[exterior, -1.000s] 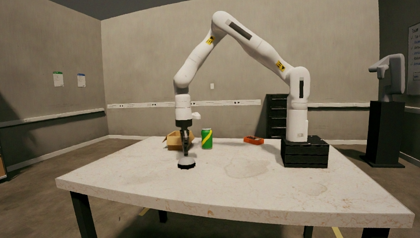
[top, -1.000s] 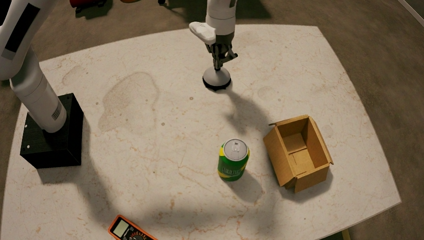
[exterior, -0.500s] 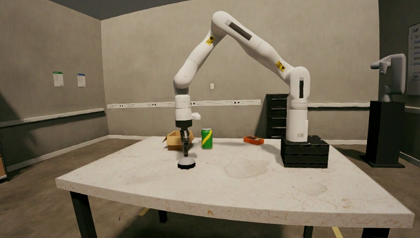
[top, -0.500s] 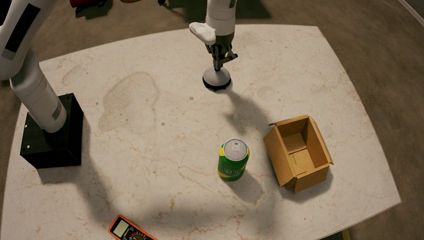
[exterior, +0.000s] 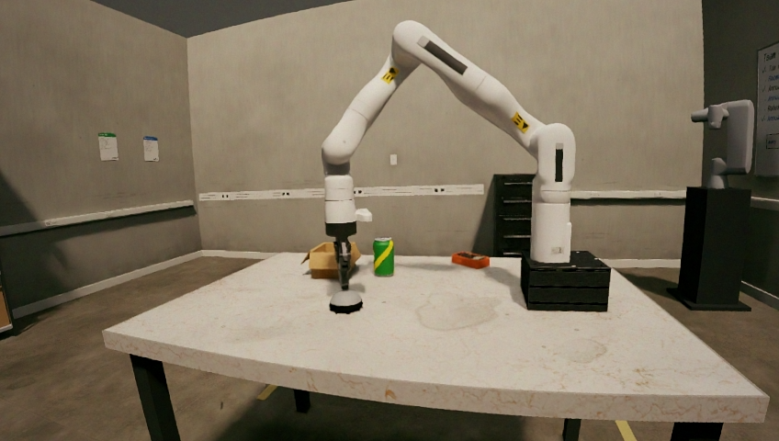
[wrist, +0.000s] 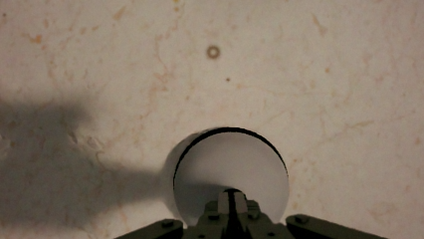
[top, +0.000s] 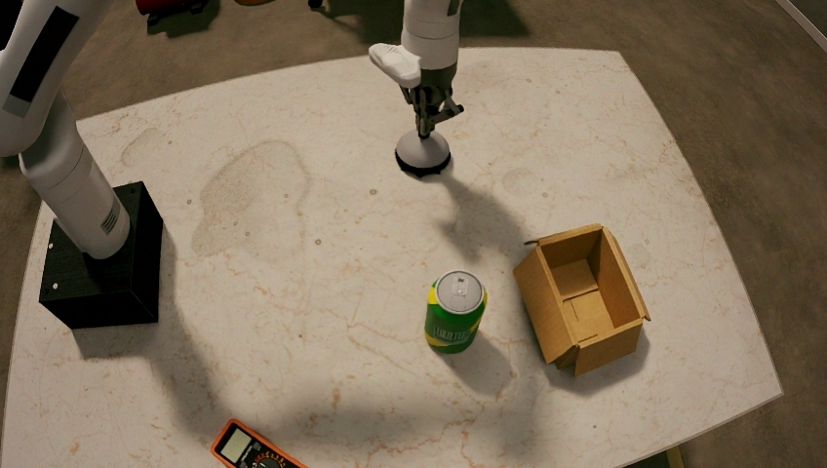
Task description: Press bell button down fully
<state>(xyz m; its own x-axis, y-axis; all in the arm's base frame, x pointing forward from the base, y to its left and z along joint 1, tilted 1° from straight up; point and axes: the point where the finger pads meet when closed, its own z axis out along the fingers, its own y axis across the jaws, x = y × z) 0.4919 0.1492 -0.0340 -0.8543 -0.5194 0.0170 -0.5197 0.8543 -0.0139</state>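
My hand is 30 mm above the black button. Round my hand: bell: 40 mm below; cardboard box: 170 mm ahead, 290 mm to the right, 40 mm below.
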